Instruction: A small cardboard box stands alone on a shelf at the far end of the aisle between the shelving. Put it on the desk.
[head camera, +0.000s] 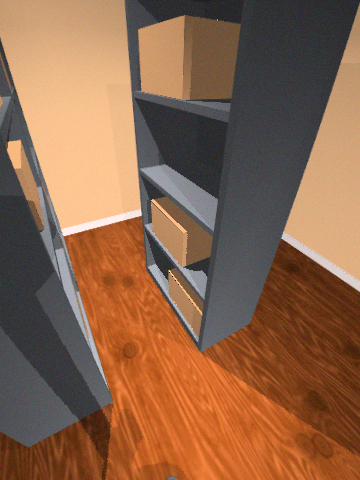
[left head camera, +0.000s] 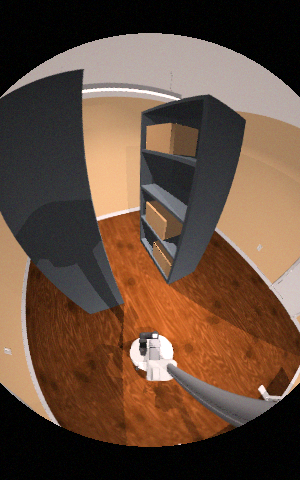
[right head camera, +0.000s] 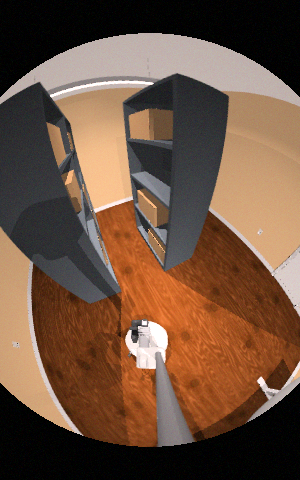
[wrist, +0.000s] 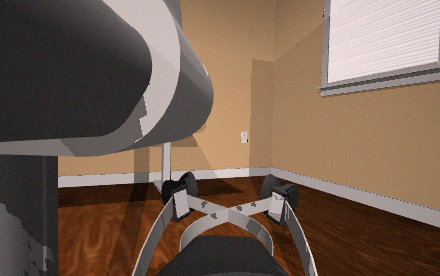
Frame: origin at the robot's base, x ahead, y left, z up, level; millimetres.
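Seen in the pictures: gripper, fingertip midpoint: (left head camera: 142, 370) (right head camera: 134, 357) (wrist: 229, 188).
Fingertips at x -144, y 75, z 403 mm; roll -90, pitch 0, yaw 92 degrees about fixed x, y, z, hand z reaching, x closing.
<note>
Pixels of each thing's top centre, then the offset from my fingertips to it. "spot": a spot on its surface instead.
- white leg, surface spot: (wrist: 166, 162) spot: dz -202, dx -1626, dy -534 mm
- middle box, middle of its top: (head camera: 185, 209) (right head camera: 155, 194) (left head camera: 164, 207) dz +373, dx +1560, dy -181 mm
- low box, middle of its top: (head camera: 201, 283) (right head camera: 165, 235) (left head camera: 171, 249) dz -85, dx +1331, dy -300 mm
The task's small box standing alone cannot be made out for certain among the boxes in view. The aisle runs between the left shelf unit (head camera: 20, 350) (left head camera: 45, 150) (right head camera: 25, 150) and the right shelf unit (head camera: 260, 150) (left head camera: 220, 150) (right head camera: 200, 150). My gripper (wrist: 229, 188) is open and empty, its fingertips well apart above the floor in the wrist view, away from the shelving. A white leg (wrist: 166, 162), possibly the desk's, stands behind the gripper's left fingertip. The desk top cannot be clearly told.
The right unit holds a large box (head camera: 187, 57) (left head camera: 171, 138) (right head camera: 150, 124) high up, a middle box (head camera: 170, 232) and a low box (head camera: 184, 297). Another box (head camera: 26, 182) (right head camera: 72, 187) sits in the left unit. The left unit's near end stands close ahead of my base (left head camera: 165, 350) (right head camera: 161, 337).
</note>
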